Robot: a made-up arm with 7 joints.
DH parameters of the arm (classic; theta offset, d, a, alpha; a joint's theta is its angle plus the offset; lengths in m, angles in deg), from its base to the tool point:
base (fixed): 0 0.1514 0 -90
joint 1: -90 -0.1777 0.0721 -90
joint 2: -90 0.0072 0.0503 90
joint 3: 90 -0.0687 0.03 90
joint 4: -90 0.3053 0.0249 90
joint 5: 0 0.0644 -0.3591 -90
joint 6: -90 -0.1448 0.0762 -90
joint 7: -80.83 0 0.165 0
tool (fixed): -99.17 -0.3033 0 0
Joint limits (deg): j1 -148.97..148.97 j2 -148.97..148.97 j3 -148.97..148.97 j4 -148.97..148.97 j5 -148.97..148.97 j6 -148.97..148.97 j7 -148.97..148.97
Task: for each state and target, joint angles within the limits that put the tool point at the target. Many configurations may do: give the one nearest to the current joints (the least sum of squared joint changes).
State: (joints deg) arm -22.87 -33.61 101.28 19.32 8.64 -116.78 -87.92
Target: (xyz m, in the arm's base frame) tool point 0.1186 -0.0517 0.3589
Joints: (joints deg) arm -19.73 -44.94 78.34 6.27 43.16 -148.97 -97.37
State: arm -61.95 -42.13 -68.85 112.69 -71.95 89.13 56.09
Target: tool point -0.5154 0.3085 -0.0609
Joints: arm -59.67 -35.07 -73.48 109.00 -72.33 75.70 55.85
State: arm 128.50 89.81 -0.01 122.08 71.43 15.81 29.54
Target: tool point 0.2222 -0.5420 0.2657
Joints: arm 148.97 70.60 16.97 102.59 65.19 1.34 10.99
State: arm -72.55 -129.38 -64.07 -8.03 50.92 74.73 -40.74
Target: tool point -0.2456 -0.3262 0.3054
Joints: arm -48.34 -104.13 -76.33 -36.07 74.49 97.78 -35.86
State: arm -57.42 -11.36 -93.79 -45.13 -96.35 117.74 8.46
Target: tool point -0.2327 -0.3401 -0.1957
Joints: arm -56.79 -11.25 -88.72 -45.29 -95.80 115.83 6.89
